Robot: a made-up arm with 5 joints.
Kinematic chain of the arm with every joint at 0, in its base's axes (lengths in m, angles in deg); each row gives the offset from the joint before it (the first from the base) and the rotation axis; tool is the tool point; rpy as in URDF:
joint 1: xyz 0.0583 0 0.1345 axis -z
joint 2: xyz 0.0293 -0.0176 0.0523 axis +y
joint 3: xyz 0.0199 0 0.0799 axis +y
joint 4: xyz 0.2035 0 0.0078 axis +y
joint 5: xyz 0.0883 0.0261 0 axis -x
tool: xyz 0 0 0 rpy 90 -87.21 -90
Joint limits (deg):
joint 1: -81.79..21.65
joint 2: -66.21..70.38
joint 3: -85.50..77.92
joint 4: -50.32..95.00
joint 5: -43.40..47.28
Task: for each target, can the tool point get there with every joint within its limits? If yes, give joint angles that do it. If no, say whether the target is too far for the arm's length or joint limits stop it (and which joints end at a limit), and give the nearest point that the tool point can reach.
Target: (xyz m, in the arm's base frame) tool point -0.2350 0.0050 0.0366
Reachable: no: joint limits stop it (at a limit: joint 2, joint 3) | nearest point -0.0865 0.0025 0.0648 | short by 0.151 m
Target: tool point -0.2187 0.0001 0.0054
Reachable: no: joint limits stop it (at a limit: joint 2, joint 3) | nearest point -0.0832 0.0001 0.0524 | short by 0.143 m
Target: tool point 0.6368 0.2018 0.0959
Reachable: no: too far | nearest point 0.4339 0.1310 0.1383 | short by 0.219 m
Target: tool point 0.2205 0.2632 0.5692
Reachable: no: too far | nearest point 0.1897 0.2132 0.4889 | short by 0.099 m
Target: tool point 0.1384 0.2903 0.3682
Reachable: yes | joints -72.95 -15.69 -4.00 4.46 20.26
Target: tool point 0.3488 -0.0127 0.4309
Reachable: yes | joints 4.17 0.70 -35.34 5.98 28.94
